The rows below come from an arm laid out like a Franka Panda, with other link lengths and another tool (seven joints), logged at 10 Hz.
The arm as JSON. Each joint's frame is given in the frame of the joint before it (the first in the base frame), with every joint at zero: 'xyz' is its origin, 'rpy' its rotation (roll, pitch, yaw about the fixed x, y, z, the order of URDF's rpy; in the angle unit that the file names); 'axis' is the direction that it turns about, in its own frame. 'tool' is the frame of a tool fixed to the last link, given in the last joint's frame.
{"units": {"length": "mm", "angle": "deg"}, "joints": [
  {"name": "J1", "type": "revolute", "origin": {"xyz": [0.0, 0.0, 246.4], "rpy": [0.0, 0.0, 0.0]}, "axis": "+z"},
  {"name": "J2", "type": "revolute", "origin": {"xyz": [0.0, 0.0, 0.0], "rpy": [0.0, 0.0, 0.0]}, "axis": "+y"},
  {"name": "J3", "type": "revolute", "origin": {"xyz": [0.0, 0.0, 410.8], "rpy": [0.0, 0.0, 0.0]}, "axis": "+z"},
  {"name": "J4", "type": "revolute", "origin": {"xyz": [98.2, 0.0, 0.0], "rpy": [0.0, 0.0, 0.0]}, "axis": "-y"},
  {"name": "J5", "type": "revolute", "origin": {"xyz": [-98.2, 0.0, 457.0], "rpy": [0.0, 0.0, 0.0]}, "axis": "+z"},
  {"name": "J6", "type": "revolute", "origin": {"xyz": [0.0, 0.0, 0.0], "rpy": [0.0, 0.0, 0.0]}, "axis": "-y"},
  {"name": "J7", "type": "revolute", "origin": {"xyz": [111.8, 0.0, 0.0], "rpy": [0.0, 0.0, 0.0]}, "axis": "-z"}
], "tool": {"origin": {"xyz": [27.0, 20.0, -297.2], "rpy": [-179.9, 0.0, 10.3]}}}
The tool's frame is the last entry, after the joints.
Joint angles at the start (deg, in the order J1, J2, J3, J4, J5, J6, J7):
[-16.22, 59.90, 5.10, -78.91, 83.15, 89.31, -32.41]
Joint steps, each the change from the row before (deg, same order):
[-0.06, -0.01, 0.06, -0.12, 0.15, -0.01, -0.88]
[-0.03, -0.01, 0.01, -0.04, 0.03, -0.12, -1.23]
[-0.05, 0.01, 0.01, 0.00, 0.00, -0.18, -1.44]
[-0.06, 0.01, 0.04, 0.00, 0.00, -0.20, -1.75]
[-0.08, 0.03, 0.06, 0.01, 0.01, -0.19, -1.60]
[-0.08, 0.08, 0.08, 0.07, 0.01, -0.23, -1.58]
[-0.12, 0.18, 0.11, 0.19, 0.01, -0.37, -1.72]
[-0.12, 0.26, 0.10, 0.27, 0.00, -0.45, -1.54]
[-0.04, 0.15, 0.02, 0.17, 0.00, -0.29, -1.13]
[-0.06, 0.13, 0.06, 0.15, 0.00, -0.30, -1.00]
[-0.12, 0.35, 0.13, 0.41, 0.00, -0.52, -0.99]
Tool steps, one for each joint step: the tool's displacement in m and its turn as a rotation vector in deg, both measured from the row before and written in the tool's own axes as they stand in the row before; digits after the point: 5 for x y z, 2 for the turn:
[-0.00027, -0.00054, -0.00018, 0.18, 0.11, -0.78]
[-0.00077, -0.00107, -0.00007, 0.12, -0.05, -1.20]
[-0.00089, -0.00134, -0.00027, 0.14, -0.08, -1.43]
[-0.00104, -0.00175, -0.00005, 0.18, -0.10, -1.75]
[-0.00087, -0.00158, -0.00017, 0.20, -0.07, -1.59]
[-0.00082, -0.00158, 0.00007, 0.26, -0.09, -1.58]
[-0.00082, -0.00187, -0.00005, 0.39, -0.14, -1.75]
[-0.00087, -0.00148, -0.00009, 0.45, -0.17, -1.57]
[-0.00063, -0.00102, 0.00002, 0.25, -0.12, -1.15]
[-0.00061, -0.00136, 0.00018, 0.30, -0.12, -1.03]
[-0.00043, -0.00141, 0.00016, 0.54, -0.18, -1.07]

